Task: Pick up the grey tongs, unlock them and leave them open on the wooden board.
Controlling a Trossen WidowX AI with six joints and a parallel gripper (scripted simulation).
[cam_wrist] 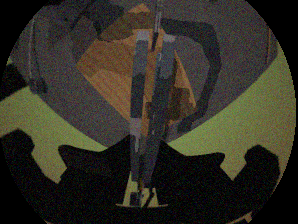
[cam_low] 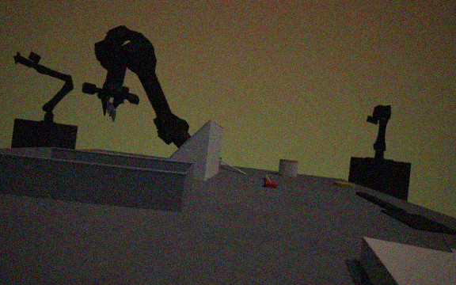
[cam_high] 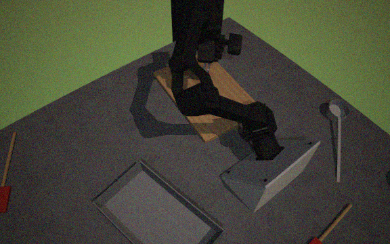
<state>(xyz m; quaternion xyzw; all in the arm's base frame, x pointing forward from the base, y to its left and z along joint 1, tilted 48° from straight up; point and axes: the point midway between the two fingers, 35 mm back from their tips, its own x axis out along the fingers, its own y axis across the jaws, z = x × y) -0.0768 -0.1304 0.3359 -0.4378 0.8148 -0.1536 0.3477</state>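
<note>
Right now the wooden board is 15 cm below my gripper tip, 2 cm ahead of it and 1 cm to the left of it. Round my gripper tip: roasting tin 45 cm ahead, 25 cm to the left, 13 cm below; then white cup 74 cm to the left, 17 cm behind, 13 cm below; then red spatula 71 cm ahead, 17 cm to the right, 15 cm below.
</note>
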